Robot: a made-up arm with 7 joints. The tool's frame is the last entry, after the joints. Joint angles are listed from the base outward.
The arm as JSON. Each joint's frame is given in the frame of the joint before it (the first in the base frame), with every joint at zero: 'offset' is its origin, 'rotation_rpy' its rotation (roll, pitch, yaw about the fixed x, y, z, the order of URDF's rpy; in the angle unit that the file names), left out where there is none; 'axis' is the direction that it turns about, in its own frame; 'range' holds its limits. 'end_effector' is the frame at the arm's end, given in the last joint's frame.
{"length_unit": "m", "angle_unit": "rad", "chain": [
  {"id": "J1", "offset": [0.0, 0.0, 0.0], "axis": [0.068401, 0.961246, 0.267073], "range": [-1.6, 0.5]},
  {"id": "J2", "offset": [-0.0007, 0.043, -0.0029], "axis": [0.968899, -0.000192, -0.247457], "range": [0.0, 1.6]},
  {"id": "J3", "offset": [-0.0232, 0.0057, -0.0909], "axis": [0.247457, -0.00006, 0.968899], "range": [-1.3, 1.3]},
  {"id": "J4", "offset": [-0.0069, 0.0, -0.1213], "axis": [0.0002, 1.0, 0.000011], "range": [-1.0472, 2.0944]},
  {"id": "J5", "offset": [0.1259, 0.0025, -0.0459], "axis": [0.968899, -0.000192, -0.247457], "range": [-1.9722, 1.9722]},
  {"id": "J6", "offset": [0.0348, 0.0, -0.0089], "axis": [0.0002, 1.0, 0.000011], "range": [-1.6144, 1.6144]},
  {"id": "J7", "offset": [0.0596, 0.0, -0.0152], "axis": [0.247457, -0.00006, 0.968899], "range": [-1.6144, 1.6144]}
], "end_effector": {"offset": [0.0, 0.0, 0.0], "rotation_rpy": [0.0, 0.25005, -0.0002]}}
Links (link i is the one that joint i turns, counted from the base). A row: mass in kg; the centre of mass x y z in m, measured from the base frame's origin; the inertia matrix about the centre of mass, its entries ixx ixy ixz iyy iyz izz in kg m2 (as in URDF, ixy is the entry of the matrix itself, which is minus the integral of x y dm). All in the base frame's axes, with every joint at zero. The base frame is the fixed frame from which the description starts. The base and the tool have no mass.
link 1: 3.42; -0.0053 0.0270 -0.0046; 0.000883 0.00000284 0 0.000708 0.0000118 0.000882
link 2: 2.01; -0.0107 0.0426 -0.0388; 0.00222 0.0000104 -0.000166 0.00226 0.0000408 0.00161
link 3: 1.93; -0.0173 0.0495 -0.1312; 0.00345 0 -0.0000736 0.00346 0 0.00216
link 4: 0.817; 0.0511 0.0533 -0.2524; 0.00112 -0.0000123 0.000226 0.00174 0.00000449 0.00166
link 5: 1.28; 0.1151 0.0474 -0.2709; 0.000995 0 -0.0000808 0.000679 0 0.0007
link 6: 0.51; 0.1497 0.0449 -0.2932; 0.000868 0 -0.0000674 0.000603 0 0.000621
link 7: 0.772; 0.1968 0.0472 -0.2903; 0.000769 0 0.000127 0.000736 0 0.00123
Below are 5 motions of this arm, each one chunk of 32 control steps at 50 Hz.
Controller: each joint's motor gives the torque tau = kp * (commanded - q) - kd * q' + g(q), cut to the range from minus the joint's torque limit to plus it. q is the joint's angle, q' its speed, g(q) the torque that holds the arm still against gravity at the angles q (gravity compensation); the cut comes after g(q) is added. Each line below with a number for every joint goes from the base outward.
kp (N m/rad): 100 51 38 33 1 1.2 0.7
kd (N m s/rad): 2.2 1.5 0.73 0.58 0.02 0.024 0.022
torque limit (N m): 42 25 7.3 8.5 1.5 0.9 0.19
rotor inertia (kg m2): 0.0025 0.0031 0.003 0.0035 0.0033 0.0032 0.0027
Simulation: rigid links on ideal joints. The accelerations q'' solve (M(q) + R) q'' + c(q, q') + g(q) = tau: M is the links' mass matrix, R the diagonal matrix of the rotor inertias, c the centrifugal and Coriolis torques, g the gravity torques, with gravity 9.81 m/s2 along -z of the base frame. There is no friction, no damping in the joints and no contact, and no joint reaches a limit. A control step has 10 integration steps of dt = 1/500 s. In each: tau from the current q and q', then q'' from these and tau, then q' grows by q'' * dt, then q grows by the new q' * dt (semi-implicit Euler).
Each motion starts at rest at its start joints. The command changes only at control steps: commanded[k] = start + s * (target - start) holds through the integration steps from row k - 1 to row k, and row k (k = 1, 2, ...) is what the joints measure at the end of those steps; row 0 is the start. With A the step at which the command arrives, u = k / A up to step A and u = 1 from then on. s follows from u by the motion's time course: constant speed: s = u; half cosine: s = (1 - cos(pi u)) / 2; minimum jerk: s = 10 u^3 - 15 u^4 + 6 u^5; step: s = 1 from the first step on.
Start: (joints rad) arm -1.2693 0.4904 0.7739 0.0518 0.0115 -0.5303 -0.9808
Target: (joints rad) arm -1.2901 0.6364 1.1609 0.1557 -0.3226 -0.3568 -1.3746
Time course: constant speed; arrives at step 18
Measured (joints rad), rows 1 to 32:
1: -1.2706 0.4897 0.7764 0.0528 0.0123 -0.5312 -0.9826
2: -1.2737 0.4886 0.7836 0.0558 0.0138 -0.5336 -0.9882
3: -1.2779 0.4880 0.7950 0.0612 0.0144 -0.5368 -0.9982
4: -1.2821 0.4890 0.8100 0.0686 0.0125 -0.5393 -1.0127
5: -1.2853 0.4923 0.8278 0.0771 0.0072 -0.5389 -1.0316
6: -1.2872 0.4979 0.8483 0.0860 -0.0020 -0.5339 -1.0545
7: -1.2878 0.5055 0.8715 0.0947 -0.0152 -0.5231 -1.0810
8: -1.2874 0.5150 0.8974 0.1031 -0.0322 -0.5059 -1.1103
9: -1.2863 0.5260 0.9255 0.1110 -0.0530 -0.4825 -1.1417
10: -1.2848 0.5384 0.9555 0.1185 -0.0774 -0.4537 -1.1740
11: -1.2832 0.5518 0.9865 0.1257 -0.1052 -0.4209 -1.2061
12: -1.2816 0.5660 1.0179 0.1325 -0.1358 -0.3859 -1.2369
13: -1.2803 0.5805 1.0490 0.1389 -0.1685 -0.3509 -1.2655
14: -1.2793 0.5950 1.0790 0.1446 -0.2026 -0.3183 -1.2912
15: -1.2788 0.6089 1.1074 0.1495 -0.2370 -0.2904 -1.3139
16: -1.2788 0.6221 1.1338 0.1537 -0.2708 -0.2693 -1.3335
17: -1.2796 0.6341 1.1578 0.1571 -0.3032 -0.2567 -1.3505
18: -1.2810 0.6450 1.1794 0.1600 -0.3336 -0.2533 -1.3654
19: -1.2815 0.6547 1.1960 0.1615 -0.3620 -0.2598 -1.3772
20: -1.2802 0.6628 1.2060 0.1607 -0.3876 -0.2763 -1.3849
21: -1.2785 0.6686 1.2102 0.1575 -0.4087 -0.3020 -1.3885
22: -1.2777 0.6720 1.2098 0.1526 -0.4240 -0.3353 -1.3889
23: -1.2786 0.6731 1.2059 0.1471 -0.4330 -0.3741 -1.3866
24: -1.2810 0.6725 1.1992 0.1419 -0.4359 -0.4159 -1.3823
25: -1.2845 0.6706 1.1904 0.1377 -0.4333 -0.4572 -1.3766
26: -1.2884 0.6678 1.1802 0.1347 -0.4256 -0.4946 -1.3699
27: -1.2922 0.6642 1.1698 0.1328 -0.4134 -0.5248 -1.3631
28: -1.2956 0.6601 1.1601 0.1320 -0.3973 -0.5451 -1.3567
29: -1.2981 0.6557 1.1518 0.1321 -0.3779 -0.5540 -1.3514
30: -1.2998 0.6511 1.1455 0.1331 -0.3562 -0.5510 -1.3477
31: -1.3005 0.6466 1.1414 0.1351 -0.3334 -0.5368 -1.3459
32: -1.3003 0.6424 1.1394 0.1380 -0.3106 -0.5127 -1.3464

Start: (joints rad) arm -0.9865 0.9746 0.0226 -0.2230 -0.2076 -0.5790 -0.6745
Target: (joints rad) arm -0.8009 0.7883 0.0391 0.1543 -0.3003 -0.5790 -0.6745
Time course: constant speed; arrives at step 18
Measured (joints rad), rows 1 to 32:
1: -0.9858 0.9732 0.0241 -0.2218 -0.2073 -0.5815 -0.6747
2: -0.9836 0.9696 0.0282 -0.2173 -0.2072 -0.5903 -0.6751
3: -0.9794 0.9639 0.0340 -0.2078 -0.2087 -0.6080 -0.6752
4: -0.9730 0.9571 0.0401 -0.1925 -0.2128 -0.6344 -0.6744
5: -0.9647 0.9497 0.0456 -0.1716 -0.2204 -0.6672 -0.6725
6: -0.9545 0.9417 0.0498 -0.1462 -0.2316 -0.7020 -0.6698
7: -0.9426 0.9331 0.0528 -0.1175 -0.2458 -0.7341 -0.6666
8: -0.9295 0.9237 0.0545 -0.0874 -0.2623 -0.7586 -0.6633
9: -0.9155 0.9132 0.0553 -0.0570 -0.2803 -0.7719 -0.6603
10: -0.9011 0.9018 0.0552 -0.0276 -0.2989 -0.7721 -0.6576
11: -0.8867 0.8894 0.0542 0.0004 -0.3171 -0.7584 -0.6553
12: -0.8729 0.8764 0.0525 0.0266 -0.3342 -0.7319 -0.6533
13: -0.8599 0.8629 0.0502 0.0512 -0.3491 -0.6944 -0.6515
14: -0.8478 0.8491 0.0474 0.0744 -0.3609 -0.6488 -0.6497
15: -0.8366 0.8353 0.0444 0.0965 -0.3690 -0.5983 -0.6478
16: -0.8261 0.8215 0.0413 0.1177 -0.3727 -0.5466 -0.6461
17: -0.8162 0.8080 0.0384 0.1384 -0.3717 -0.4971 -0.6446
18: -0.8064 0.7947 0.0359 0.1588 -0.3664 -0.4531 -0.6437
19: -0.7968 0.7830 0.0323 0.1777 -0.3575 -0.4148 -0.6431
20: -0.7875 0.7738 0.0271 0.1929 -0.3455 -0.3799 -0.6431
21: -0.7789 0.7668 0.0210 0.2035 -0.3300 -0.3472 -0.6442
22: -0.7718 0.7614 0.0151 0.2092 -0.3112 -0.3166 -0.6472
23: -0.7667 0.7572 0.0100 0.2108 -0.2896 -0.2897 -0.6528
24: -0.7640 0.7541 0.0061 0.2094 -0.2667 -0.2684 -0.6610
25: -0.7639 0.7520 0.0037 0.2058 -0.2440 -0.2544 -0.6715
26: -0.7662 0.7510 0.0027 0.2008 -0.2234 -0.2494 -0.6836
27: -0.7705 0.7513 0.0033 0.1948 -0.2064 -0.2557 -0.6960
28: -0.7761 0.7529 0.0052 0.1882 -0.1943 -0.2742 -0.7078
29: -0.7825 0.7558 0.0085 0.1810 -0.1878 -0.3047 -0.7178
30: -0.7890 0.7599 0.0130 0.1734 -0.1873 -0.3463 -0.7250
31: -0.7953 0.7652 0.0183 0.1654 -0.1927 -0.3974 -0.7287
32: -0.8011 0.7712 0.0243 0.1575 -0.2035 -0.4555 -0.7288

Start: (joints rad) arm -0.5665 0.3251 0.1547 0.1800 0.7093 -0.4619 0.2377
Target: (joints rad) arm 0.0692 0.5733 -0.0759 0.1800 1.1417 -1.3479 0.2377
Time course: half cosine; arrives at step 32
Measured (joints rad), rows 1 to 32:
1: -0.5663 0.3253 0.1544 0.1798 0.7092 -0.4618 0.2378
2: -0.5655 0.3260 0.1533 0.1789 0.7088 -0.4613 0.2382
3: -0.5634 0.3277 0.1507 0.1768 0.7079 -0.4610 0.2391
4: -0.5594 0.3306 0.1466 0.1731 0.7067 -0.4619 0.2407
5: -0.5528 0.3346 0.1413 0.1680 0.7055 -0.4660 0.2432
6: -0.5434 0.3397 0.1350 0.1619 0.7044 -0.4755 0.2465
7: -0.5308 0.3459 0.1282 0.1557 0.7039 -0.4923 0.2508
8: -0.5151 0.3533 0.1209 0.1500 0.7043 -0.5179 0.2562
9: -0.4961 0.3618 0.1133 0.1456 0.7058 -0.5526 0.2625
10: -0.4739 0.3713 0.1054 0.1430 0.7089 -0.5958 0.2696
11: -0.4485 0.3818 0.0970 0.1422 0.7140 -0.6459 0.2770
12: -0.4203 0.3929 0.0882 0.1434 0.7215 -0.7009 0.2844
13: -0.3896 0.4046 0.0788 0.1464 0.7321 -0.7580 0.2911
14: -0.3566 0.4165 0.0689 0.1510 0.7463 -0.8146 0.2967
15: -0.3218 0.4284 0.0583 0.1568 0.7647 -0.8686 0.3006
16: -0.2858 0.4402 0.0472 0.1637 0.7878 -0.9181 0.3026
17: -0.2490 0.4517 0.0356 0.1712 0.8161 -0.9619 0.3023
18: -0.2121 0.4629 0.0235 0.1791 0.8499 -0.9996 0.2997
19: -0.1756 0.4736 0.0111 0.1870 0.8894 -1.0314 0.2948
20: -0.1399 0.4839 -0.0015 0.1946 0.9347 -1.0582 0.2877
21: -0.1056 0.4937 -0.0140 0.2015 0.9853 -1.0814 0.2785
22: -0.0730 0.5030 -0.0262 0.2076 1.0407 -1.1028 0.2674
23: -0.0425 0.5119 -0.0378 0.2127 1.0998 -1.1244 0.2547
24: -0.0144 0.5204 -0.0488 0.2167 1.1613 -1.1482 0.2407
25: 0.0110 0.5285 -0.0588 0.2196 1.2236 -1.1760 0.2257
26: 0.0336 0.5361 -0.0677 0.2215 1.2848 -1.2090 0.2100
27: 0.0532 0.5432 -0.0753 0.2225 1.3430 -1.2478 0.1942
28: 0.0697 0.5498 -0.0816 0.2228 1.3964 -1.2922 0.1787
29: 0.0830 0.5558 -0.0866 0.2225 1.4431 -1.3414 0.1639
30: 0.0931 0.5612 -0.0901 0.2219 1.4818 -1.3937 0.1504
31: 0.1000 0.5657 -0.0922 0.2212 1.5114 -1.4470 0.1385
32: 0.1037 0.5693 -0.0928 0.2204 1.5310 -1.4988 0.1286

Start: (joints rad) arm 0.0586 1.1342 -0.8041 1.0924 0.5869 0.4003 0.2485
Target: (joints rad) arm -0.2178 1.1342 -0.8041 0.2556 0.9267 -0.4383 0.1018
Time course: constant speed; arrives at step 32
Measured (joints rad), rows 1 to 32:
1: 0.0592 1.1359 -0.8060 1.0876 0.5845 0.4021 0.2474
2: 0.0599 1.1396 -0.8095 1.0759 0.5783 0.4061 0.2440
3: 0.0592 1.1442 -0.8129 1.0595 0.5691 0.4107 0.2382
4: 0.0559 1.1486 -0.8152 1.0400 0.5577 0.4143 0.2299
5: 0.0498 1.1526 -0.8160 1.0181 0.5455 0.4156 0.2194
6: 0.0410 1.1560 -0.8153 0.9935 0.5338 0.4137 0.2071
7: 0.0299 1.1587 -0.8134 0.9664 0.5244 0.4072 0.1937
8: 0.0172 1.1606 -0.8106 0.9369 0.5193 0.3951 0.1801
9: 0.0033 1.1616 -0.8072 0.9057 0.5203 0.3759 0.1672
10: -0.0112 1.1615 -0.8034 0.8733 0.5289 0.3488 0.1560
11: -0.0257 1.1605 -0.7997 0.8403 0.5460 0.3132 0.1473
12: -0.0399 1.1585 -0.7963 0.8071 0.5719 0.2693 0.1419
13: -0.0535 1.1556 -0.7933 0.7740 0.6060 0.2178 0.1404
14: -0.0663 1.1521 -0.7910 0.7413 0.6470 0.1605 0.1430
15: -0.0782 1.1481 -0.7895 0.7090 0.6930 0.0991 0.1496
16: -0.0892 1.1436 -0.7888 0.6772 0.7415 0.0361 0.1598
17: -0.0994 1.1389 -0.7891 0.6459 0.7896 -0.0264 0.1723
18: -0.1086 1.1339 -0.7902 0.6152 0.8345 -0.0864 0.1861
19: -0.1171 1.1289 -0.7922 0.5854 0.8738 -0.1424 0.1994
20: -0.1247 1.1238 -0.7949 0.5566 0.9054 -0.1933 0.2109
21: -0.1316 1.1191 -0.7983 0.5288 0.9279 -0.2386 0.2191
22: -0.1378 1.1147 -0.8021 0.5023 0.9408 -0.2781 0.2232
23: -0.1435 1.1109 -0.8062 0.4769 0.9443 -0.3122 0.2223
24: -0.1489 1.1079 -0.8104 0.4525 0.9393 -0.3414 0.2166
25: -0.1541 1.1058 -0.8144 0.4289 0.9272 -0.3664 0.2063
26: -0.1593 1.1047 -0.8180 0.4059 0.9102 -0.3879 0.1920
27: -0.1649 1.1046 -0.8211 0.3832 0.8904 -0.4067 0.1748
28: -0.1708 1.1055 -0.8234 0.3606 0.8702 -0.4235 0.1557
29: -0.1774 1.1073 -0.8248 0.3378 0.8519 -0.4387 0.1361
30: -0.1847 1.1099 -0.8252 0.3148 0.8374 -0.4527 0.1169
31: -0.1927 1.1130 -0.8246 0.2914 0.8284 -0.4659 0.0994
32: -0.2016 1.1165 -0.8229 0.2675 0.8260 -0.4785 0.0842

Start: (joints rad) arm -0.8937 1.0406 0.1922 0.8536 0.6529 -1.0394 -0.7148
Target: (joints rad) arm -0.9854 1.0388 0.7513 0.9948 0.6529 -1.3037 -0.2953
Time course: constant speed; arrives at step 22
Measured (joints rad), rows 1 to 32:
1: -0.8952 1.0375 0.2018 0.8554 0.6594 -1.0435 -0.7155
2: -0.8990 1.0314 0.2219 0.8603 0.6728 -1.0538 -0.7155
3: -0.9038 1.0250 0.2464 0.8674 0.6882 -1.0682 -0.7128
4: -0.9085 1.0199 0.2714 0.8752 0.7025 -1.0848 -0.7059
5: -0.9127 1.0165 0.2961 0.8829 0.7148 -1.1026 -0.6946
6: -0.9163 1.0146 0.3209 0.8906 0.7250 -1.1210 -0.6789
7: -0.9198 1.0140 0.3463 0.8984 0.7335 -1.1398 -0.6594
8: -0.9232 1.0145 0.3724 0.9063 0.7400 -1.1582 -0.6366
9: -0.9266 1.0161 0.3991 0.9141 0.7443 -1.1754 -0.6115
10: -0.9302 1.0185 0.4262 0.9216 0.7463 -1.1906 -0.5848
11: -0.9340 1.0216 0.4535 0.9287 0.7458 -1.2033 -0.5573
12: -0.9380 1.0252 0.4808 0.9352 0.7427 -1.2132 -0.5297
13: -0.9423 1.0291 0.5082 0.9410 0.7368 -1.2202 -0.5026
14: -0.9470 1.0331 0.5353 0.9463 0.7281 -1.2246 -0.4764
15: -0.9519 1.0370 0.5622 0.9509 0.7168 -1.2269 -0.4515
16: -0.9570 1.0407 0.5889 0.9552 0.7030 -1.2277 -0.4278
17: -0.9624 1.0442 0.6153 0.9591 0.6869 -1.2280 -0.4053
18: -0.9678 1.0474 0.6414 0.9630 0.6691 -1.2287 -0.3837
19: -0.9732 1.0502 0.6674 0.9669 0.6499 -1.2307 -0.3628
20: -0.9784 1.0526 0.6932 0.9711 0.6302 -1.2348 -0.3422
21: -0.9835 1.0546 0.7189 0.9756 0.6106 -1.2416 -0.3218
22: -0.9882 1.0562 0.7446 0.9807 0.5919 -1.2514 -0.3011
23: -0.9896 1.0593 0.7608 0.9849 0.5671 -1.2611 -0.2793
24: -0.9876 1.0635 0.7664 0.9875 0.5364 -1.2692 -0.2576
25: -0.9849 1.0671 0.7676 0.9890 0.5061 -1.2766 -0.2383
26: -0.9832 1.0693 0.7680 0.9898 0.4802 -1.2835 -0.2228
27: -0.9828 1.0699 0.7682 0.9899 0.4599 -1.2900 -0.2115
28: -0.9834 1.0692 0.7677 0.9893 0.4455 -1.2957 -0.2044
29: -0.9845 1.0675 0.7663 0.9882 0.4373 -1.3006 -0.2012
30: -0.9859 1.0649 0.7642 0.9868 0.4355 -1.3050 -0.2016
31: -0.9874 1.0617 0.7616 0.9854 0.4405 -1.3091 -0.2050
32: -0.9888 1.0582 0.7589 0.9844 0.4523 -1.3131 -0.2111

